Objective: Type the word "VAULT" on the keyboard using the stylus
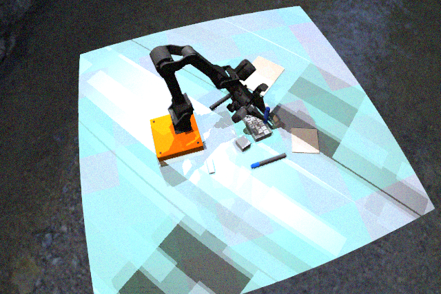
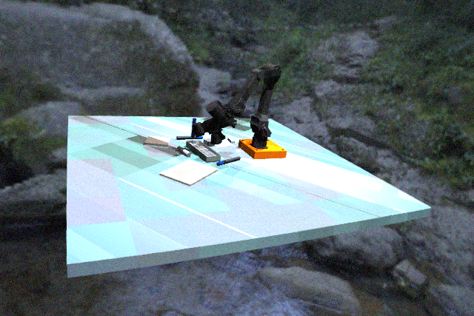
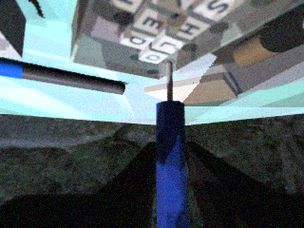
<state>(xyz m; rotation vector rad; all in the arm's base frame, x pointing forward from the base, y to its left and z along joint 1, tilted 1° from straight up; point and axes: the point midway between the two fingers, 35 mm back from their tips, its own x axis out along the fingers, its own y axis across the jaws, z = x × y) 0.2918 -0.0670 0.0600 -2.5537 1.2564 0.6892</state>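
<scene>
My gripper tip is 1 cm above the stylus. The rest, counted from my gripper tip: grey cube 10 cm behind, 4 cm to the right, 7 cm below; then small pad 14 cm ahead, 10 cm to the right, 8 cm below; then white cylinder 6 cm ahead, 6 cm to the left, 7 cm below.
</scene>
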